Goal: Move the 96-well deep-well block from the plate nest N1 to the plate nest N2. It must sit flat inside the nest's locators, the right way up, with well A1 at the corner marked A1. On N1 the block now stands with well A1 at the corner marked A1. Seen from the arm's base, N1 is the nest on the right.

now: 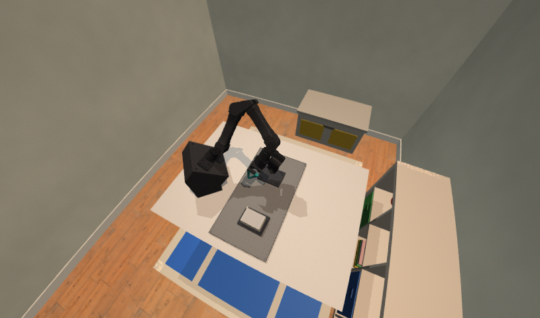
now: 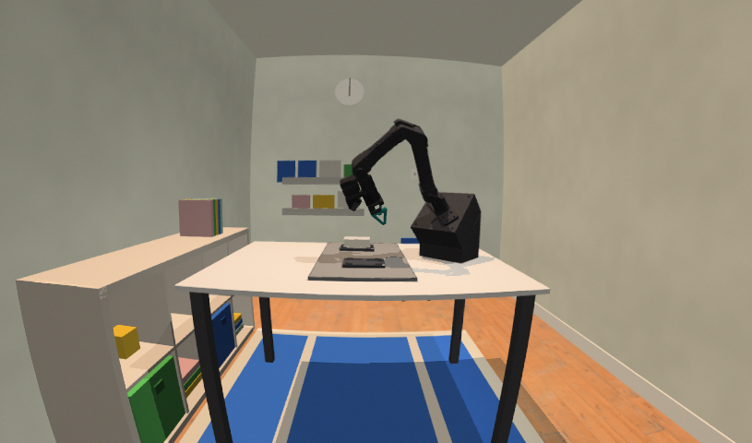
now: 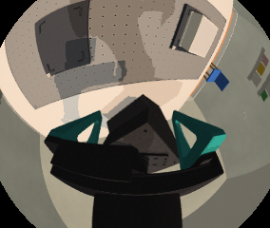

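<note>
Now: the 96-well deep-well block 110 mm ahead of my hand, 210 mm to the right of it and 140 mm below it.
</note>
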